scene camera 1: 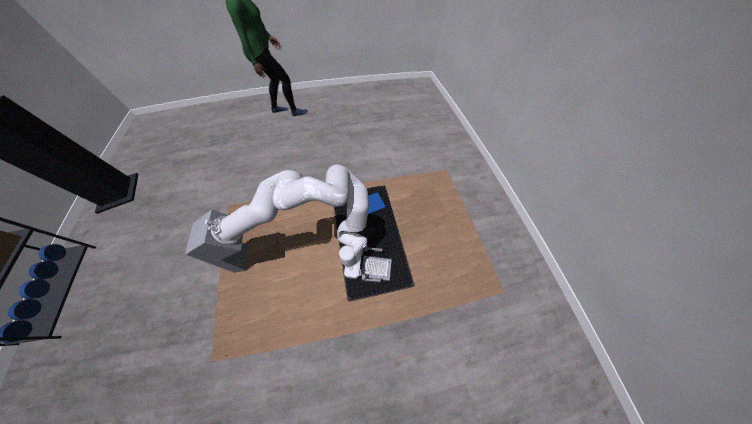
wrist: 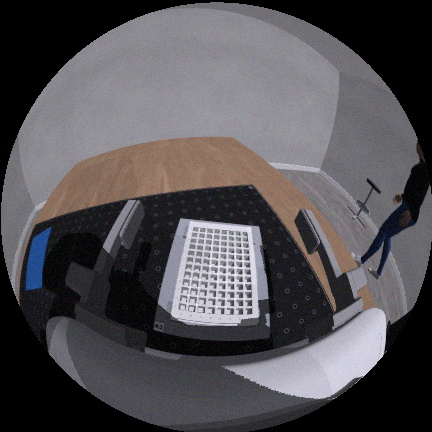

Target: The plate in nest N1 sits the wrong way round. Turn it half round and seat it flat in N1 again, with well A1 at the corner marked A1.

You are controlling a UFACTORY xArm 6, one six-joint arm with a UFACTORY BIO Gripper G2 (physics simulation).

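The white plate with a grid of square wells (scene camera 1: 378, 268) (wrist: 215, 270) lies in the light grey nest (wrist: 170, 275) and looks flat. The label A1 (wrist: 159, 326) shows at the nest's near left corner in the wrist view. Which corner of the plate carries well A1 cannot be told. My gripper (scene camera 1: 372, 264) (wrist: 220, 228) is wide open and empty. Its two fingers stand apart from the plate, one on each side of it, with a gap on both sides. The palm side of the gripper hides part of the nest's near edge.
A black board with holes (scene camera 1: 379, 290) (wrist: 212, 202) lies under the nest on the wooden table top (scene camera 1: 447, 237) (wrist: 165, 162). A blue flat piece (scene camera 1: 376, 202) (wrist: 38, 260) lies at the board's other end. People (scene camera 1: 255, 36) (wrist: 415, 190) stand beyond the table.
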